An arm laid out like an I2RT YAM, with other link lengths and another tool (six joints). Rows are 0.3 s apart.
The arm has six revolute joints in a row. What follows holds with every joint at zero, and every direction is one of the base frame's. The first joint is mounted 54.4 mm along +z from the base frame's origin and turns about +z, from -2.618 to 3.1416 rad. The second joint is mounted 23 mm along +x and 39 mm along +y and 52.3 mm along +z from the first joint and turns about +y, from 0 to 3.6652 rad. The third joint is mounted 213.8 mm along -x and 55.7 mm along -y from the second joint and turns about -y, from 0 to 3.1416 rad. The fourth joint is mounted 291.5 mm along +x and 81.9 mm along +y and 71.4 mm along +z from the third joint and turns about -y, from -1.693 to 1.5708 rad. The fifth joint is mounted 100.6 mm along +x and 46.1 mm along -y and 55.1 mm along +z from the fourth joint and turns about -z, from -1.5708 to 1.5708 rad. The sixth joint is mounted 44.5 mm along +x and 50.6 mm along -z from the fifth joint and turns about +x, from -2.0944 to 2.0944 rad. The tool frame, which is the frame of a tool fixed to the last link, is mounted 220 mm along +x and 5 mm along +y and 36 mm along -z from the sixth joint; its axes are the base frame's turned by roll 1.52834, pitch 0.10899 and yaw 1.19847 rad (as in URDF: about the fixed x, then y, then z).
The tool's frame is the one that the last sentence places.
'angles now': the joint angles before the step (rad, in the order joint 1, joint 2, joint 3, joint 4, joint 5, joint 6). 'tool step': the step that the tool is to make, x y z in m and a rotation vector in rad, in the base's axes. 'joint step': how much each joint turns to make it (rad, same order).
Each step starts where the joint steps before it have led.
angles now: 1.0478 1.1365 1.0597 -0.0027 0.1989 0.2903
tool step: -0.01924 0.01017 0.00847 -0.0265 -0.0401 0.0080
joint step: 0.0674 0.0108 0.0308 -0.0144 0.0629 -0.0443
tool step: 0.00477 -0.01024 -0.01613 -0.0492 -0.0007 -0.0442
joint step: 0.0112 -0.0089 -0.0146 -0.0333 0.0572 -0.0175
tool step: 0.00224 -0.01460 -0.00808 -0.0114 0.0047 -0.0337
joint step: 0.0003 -0.0453 -0.0435 -0.0153 0.0339 0.0036
